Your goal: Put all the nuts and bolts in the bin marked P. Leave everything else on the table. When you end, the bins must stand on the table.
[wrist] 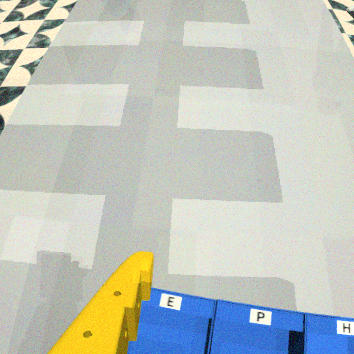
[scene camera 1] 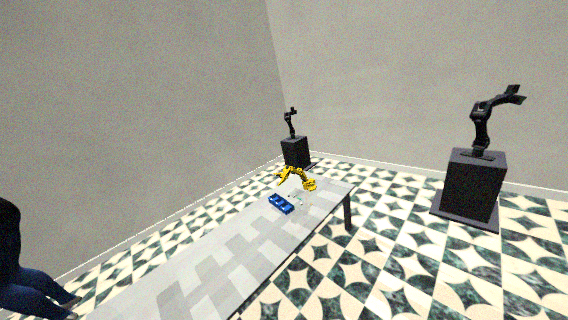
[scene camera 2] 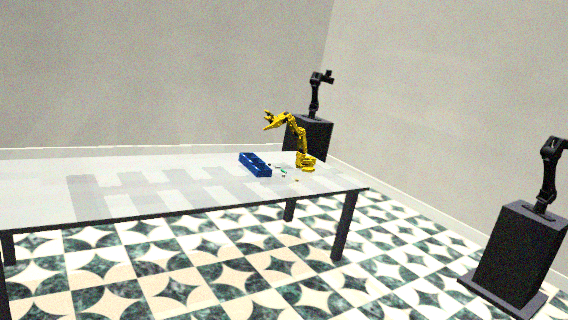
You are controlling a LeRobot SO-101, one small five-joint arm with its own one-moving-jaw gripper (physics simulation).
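Where they show: hand, its tool point: [wrist: 151, 269] [scene camera 1: 278, 185] [scene camera 2: 263, 129]; arm's base, origin of its link: [scene camera 1: 308, 189] [scene camera 2: 302, 169].
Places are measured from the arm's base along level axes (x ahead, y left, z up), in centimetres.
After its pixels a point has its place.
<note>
My gripper [scene camera 1: 276, 180] {x 32.6, y 2.1, z 24.0 cm} [scene camera 2: 265, 120] {x 32.6, y 2.1, z 24.0 cm} is wide open and empty, raised above the table near the blue bins. In the wrist view its notched fixed jaw [wrist: 112, 312] {x 31.5, y 2.6, z 25.4 cm} shows at lower left. The blue three-part bin row [scene camera 1: 278, 206] {x 33.3, y -3.6, z 2.8 cm} [scene camera 2: 252, 167] {x 34.1, y 0.0, z 2.9 cm} stands upright on the table; the wrist view shows labels E, P and H, with bin P [wrist: 235, 312] {x 32.7, y -3.8, z 4.2 cm} in the middle. Between bins and arm base lie small things: a dark one [scene camera 2: 269, 164] {x 17.5, y -8.4, z 0.6 cm}, a thin grey one [scene camera 2: 278, 167] {x 14.4, y -3.8, z 0.4 cm}, a green one [scene camera 2: 283, 171] {x 15.4, y 2.5, z 0.6 cm}, a brownish one [scene camera 2: 283, 176] {x 19.9, y 8.9, z 0.5 cm} and a yellowish one [scene camera 2: 296, 180] {x 15.9, y 15.0, z 0.5 cm}. Which are nuts or bolts I cannot tell.
The grey table [scene camera 1: 210, 260] {x 90.5, y -5.6, z 0.0 cm} [scene camera 2: 150, 200] {x 92.3, y 20.4, z 0.0 cm} [wrist: 215, 165] {x 51.3, y -2.3, z 0.0 cm} carries the bins and my yellow arm's base [scene camera 1: 310, 185] {x -0.6, y 2.1, z 4.4 cm} [scene camera 2: 305, 162] {x 0.2, y 1.8, z 4.8 cm}. Two black arms stand on dark pedestals [scene camera 1: 472, 187] [scene camera 2: 520, 255] beyond the table. A person [scene camera 1: 30, 285] is partly visible at the left edge.
</note>
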